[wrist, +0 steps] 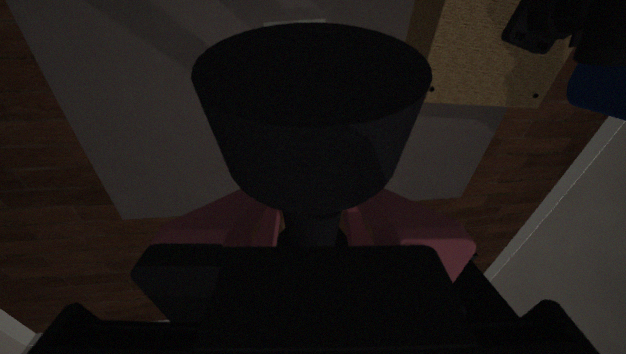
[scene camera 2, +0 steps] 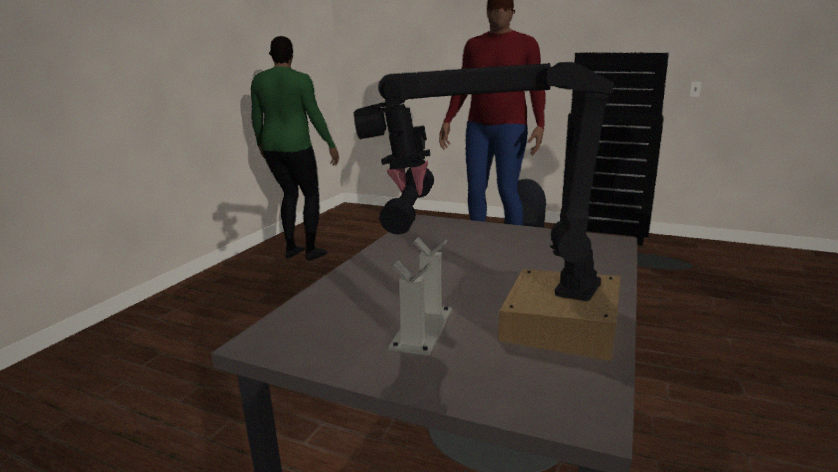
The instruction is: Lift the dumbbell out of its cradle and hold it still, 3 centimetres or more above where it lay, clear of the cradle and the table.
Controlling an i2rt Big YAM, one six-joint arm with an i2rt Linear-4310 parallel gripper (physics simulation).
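Places are measured from the arm's base along level axes (x up, y back, z right), in metres.
Pixels of known places: gripper, between the fingertips: (scene camera 2: 412, 195); arm's base, origin of its link: (wrist: 545, 3) (scene camera 2: 578, 289).
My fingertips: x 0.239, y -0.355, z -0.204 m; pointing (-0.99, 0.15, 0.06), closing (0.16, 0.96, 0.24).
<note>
For each thing: its middle in the pictures, then the offset to it from my fingertips. Level surfaces: height alone.
- black dumbbell, middle of its body: (wrist: 312, 217) (scene camera 2: 408, 197) dx +0.002, dy +0.007, dz -0.029 m
- pale cradle, middle of its body: (scene camera 2: 422, 291) dx -0.229, dy +0.039, dz -0.025 m
- grey table, height of its surface: dx -0.333 m
The black dumbbell (scene camera 2: 398, 215) (wrist: 312, 150) hangs in the air, held by its handle, with one round head on each side of the fingers. My gripper (scene camera 2: 411, 190) (wrist: 312, 176) has pink fingers and is shut on the dumbbell's handle. In the scene view the near head sits lower in the picture than the far one. The pale cradle (scene camera 2: 412, 310) stands on the grey table (scene camera 2: 328, 334) with two V-topped posts, both empty. The dumbbell is above the cradle's tops, apart from the cradle and the table. Part of the handle is hidden by the fingers and the near head.
The arm's base stands on a wooden block (scene camera 2: 557, 328) (wrist: 470, 60) at the table's right side. A person in red (scene camera 2: 501, 82) stands behind the table. A person in green (scene camera 2: 284, 111) stands at the left by the wall. A black drawer cabinet (scene camera 2: 656, 111) stands at the back right.
</note>
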